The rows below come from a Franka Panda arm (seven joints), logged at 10 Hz.
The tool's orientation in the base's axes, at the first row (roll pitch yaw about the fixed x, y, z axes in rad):
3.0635, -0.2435, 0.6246
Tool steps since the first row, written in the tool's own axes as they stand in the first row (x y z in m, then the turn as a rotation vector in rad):
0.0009, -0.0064, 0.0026, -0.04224, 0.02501, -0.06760
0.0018, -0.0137, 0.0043, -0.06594, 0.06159, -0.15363
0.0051, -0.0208, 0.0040, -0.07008, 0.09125, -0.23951
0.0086, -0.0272, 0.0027, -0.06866, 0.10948, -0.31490
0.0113, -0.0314, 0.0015, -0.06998, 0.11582, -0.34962
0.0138, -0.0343, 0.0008, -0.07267, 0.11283, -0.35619
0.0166, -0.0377, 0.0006, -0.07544, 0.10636, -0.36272
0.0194, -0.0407, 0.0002, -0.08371, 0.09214, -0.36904
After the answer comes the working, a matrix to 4 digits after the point.
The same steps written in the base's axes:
-0.0023, 0.0060, -0.0028, -0.03532, -0.04970, 0.05712
-0.0053, 0.0126, -0.0048, -0.05391, -0.09978, 0.13741
-0.0068, 0.0203, -0.0042, -0.06099, -0.13308, 0.22175
-0.0080, 0.0274, -0.0026, -0.06766, -0.15304, 0.29641
-0.0086, 0.0323, -0.0011, -0.07346, -0.16167, 0.33017
-0.0084, 0.0360, 0.0000, -0.07885, -0.16126, 0.33565
-0.0082, 0.0404, 0.0006, -0.08628, -0.15803, 0.34081
-0.0078, 0.0444, 0.0014, -0.10238, -0.15155, 0.34386

The tool's axes in the first row as the columns of a matrix, in the base's axes (rounded; the answer above uses it unrounded):
0.7873, 0.5677, 0.2406
0.5675, -0.8197, 0.0773
0.2411, 0.0757, -0.9675

